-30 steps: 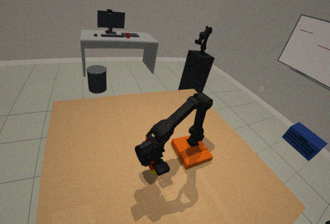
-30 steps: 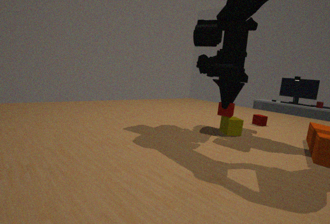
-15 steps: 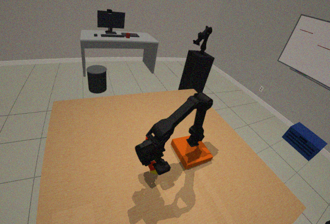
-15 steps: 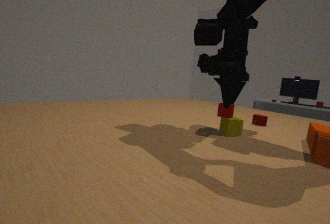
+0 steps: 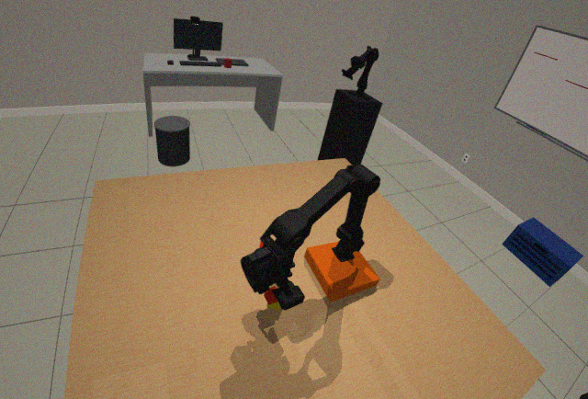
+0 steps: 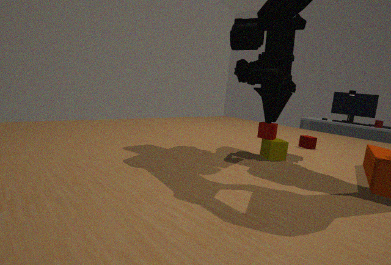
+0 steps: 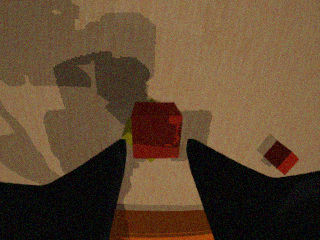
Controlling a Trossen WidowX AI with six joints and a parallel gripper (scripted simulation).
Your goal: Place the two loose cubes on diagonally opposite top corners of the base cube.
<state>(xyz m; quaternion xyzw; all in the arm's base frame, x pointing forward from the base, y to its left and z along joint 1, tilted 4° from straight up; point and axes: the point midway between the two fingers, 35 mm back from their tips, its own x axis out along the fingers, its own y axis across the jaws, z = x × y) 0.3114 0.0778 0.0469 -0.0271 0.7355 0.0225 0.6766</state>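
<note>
My gripper tip is now 50 mm above the yellow base cube and 20 mm past it. Round my gripper tip: red cube (200 mm to the right, 60 mm below, 60 mm behind).
</note>
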